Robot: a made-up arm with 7 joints.
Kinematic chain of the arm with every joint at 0, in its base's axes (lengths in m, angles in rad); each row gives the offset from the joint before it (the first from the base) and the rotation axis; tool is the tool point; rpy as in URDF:
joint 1: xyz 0 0 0.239 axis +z
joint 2: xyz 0 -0.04 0.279 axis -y
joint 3: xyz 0 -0.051 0.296 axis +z
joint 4: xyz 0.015 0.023 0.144 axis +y
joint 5: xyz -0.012 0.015 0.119 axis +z
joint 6: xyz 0 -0.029 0.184 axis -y
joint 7: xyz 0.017 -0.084 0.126 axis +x
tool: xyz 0 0 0 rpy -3.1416 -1.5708 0
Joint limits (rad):
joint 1: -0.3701..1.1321
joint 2: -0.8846..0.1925
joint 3: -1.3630..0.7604
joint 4: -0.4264..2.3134
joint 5: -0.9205..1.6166
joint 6: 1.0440..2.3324
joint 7: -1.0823..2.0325
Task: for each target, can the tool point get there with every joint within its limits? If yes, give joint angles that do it. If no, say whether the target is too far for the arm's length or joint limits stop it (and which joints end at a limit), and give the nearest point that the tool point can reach.
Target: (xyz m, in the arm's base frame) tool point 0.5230 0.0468 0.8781
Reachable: yes | joints 0.6822 -0.5140 -0.3492 1.4136 0.5813 2.0931 1.5355
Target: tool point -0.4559 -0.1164 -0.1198
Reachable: no: joint limits stop it (at a limit: joint 1, joint 2, joint 4, joint 5, joint 6) | nearest point 0.1039 -0.2840 0.4394 | short by 0.809 m
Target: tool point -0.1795 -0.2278 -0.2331
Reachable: no: joint limits stop it (at a limit: joint 1, joint 2, joint 4, joint 5, joint 6) | nearest point 0.1436 -0.2361 0.4154 | short by 0.725 m
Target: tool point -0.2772 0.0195 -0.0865
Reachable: no: joint limits stop it (at a limit: joint 1, joint 2, joint 3, joint 4, joint 5, joint 6) | nearest point 0.0686 0.1986 0.4281 | short by 0.645 m
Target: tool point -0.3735 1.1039 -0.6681
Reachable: no: too far | nearest point 0.0830 0.4738 0.4450 | short by 1.358 m
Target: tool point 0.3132 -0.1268 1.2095
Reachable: yes | joints 0.3763 -0.2061 -0.2031 0.6160 0.4558 1.7482 0.1516
